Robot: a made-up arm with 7 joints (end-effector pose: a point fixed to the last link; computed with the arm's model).
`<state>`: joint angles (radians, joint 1 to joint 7).
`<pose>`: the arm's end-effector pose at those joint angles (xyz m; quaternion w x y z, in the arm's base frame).
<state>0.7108 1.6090 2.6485 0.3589 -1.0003 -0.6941 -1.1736</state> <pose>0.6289 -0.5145 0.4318 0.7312 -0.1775 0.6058 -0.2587</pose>
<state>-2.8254 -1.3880 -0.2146 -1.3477 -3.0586 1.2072 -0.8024</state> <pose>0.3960 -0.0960 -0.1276 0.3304 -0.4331 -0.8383 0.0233</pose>
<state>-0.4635 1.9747 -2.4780 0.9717 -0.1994 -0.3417 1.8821</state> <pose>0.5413 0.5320 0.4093 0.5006 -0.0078 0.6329 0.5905</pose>
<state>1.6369 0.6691 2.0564 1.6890 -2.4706 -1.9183 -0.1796</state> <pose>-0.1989 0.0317 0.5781 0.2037 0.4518 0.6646 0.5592</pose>
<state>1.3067 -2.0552 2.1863 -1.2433 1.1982 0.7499 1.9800</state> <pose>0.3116 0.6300 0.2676 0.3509 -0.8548 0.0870 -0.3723</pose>
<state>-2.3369 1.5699 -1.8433 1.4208 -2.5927 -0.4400 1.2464</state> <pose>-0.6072 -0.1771 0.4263 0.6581 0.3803 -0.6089 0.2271</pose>
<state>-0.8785 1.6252 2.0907 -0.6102 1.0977 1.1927 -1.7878</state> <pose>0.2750 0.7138 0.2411 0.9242 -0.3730 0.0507 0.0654</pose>
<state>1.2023 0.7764 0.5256 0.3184 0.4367 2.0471 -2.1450</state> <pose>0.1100 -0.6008 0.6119 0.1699 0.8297 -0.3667 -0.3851</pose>
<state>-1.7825 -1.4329 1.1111 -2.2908 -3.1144 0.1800 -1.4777</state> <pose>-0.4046 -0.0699 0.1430 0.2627 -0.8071 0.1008 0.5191</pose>
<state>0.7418 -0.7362 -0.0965 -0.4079 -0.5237 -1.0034 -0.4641</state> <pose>-0.4592 0.3959 0.6295 0.4327 -0.4928 -0.7176 0.2344</pose>
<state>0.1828 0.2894 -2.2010 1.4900 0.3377 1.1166 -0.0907</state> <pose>-0.1287 0.4569 0.5995 0.2085 -0.7527 0.5304 0.3297</pose>
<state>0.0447 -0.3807 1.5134 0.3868 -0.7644 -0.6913 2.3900</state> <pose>-0.2773 -0.1277 1.0458 0.0493 -0.3709 0.0091 0.9273</pose>
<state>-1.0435 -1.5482 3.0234 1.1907 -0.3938 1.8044 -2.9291</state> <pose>-0.0541 -0.3365 -0.0838 0.6817 -0.4121 0.5948 0.1076</pose>
